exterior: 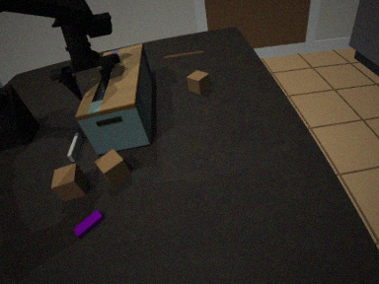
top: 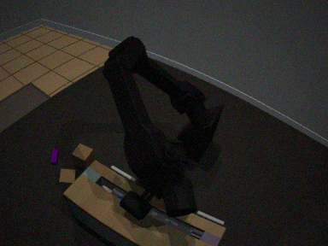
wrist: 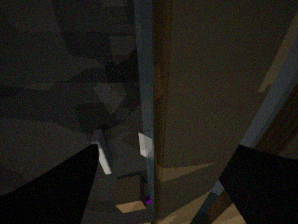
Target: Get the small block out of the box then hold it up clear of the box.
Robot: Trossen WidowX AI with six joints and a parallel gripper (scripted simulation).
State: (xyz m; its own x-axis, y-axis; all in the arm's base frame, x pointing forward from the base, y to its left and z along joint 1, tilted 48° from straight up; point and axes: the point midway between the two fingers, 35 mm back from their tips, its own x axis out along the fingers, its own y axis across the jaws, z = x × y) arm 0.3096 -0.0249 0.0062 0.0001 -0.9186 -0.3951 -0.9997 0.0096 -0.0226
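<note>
Right now my gripper tip is 50 mm short of the blue block and 20 mm to the left of it.
</note>
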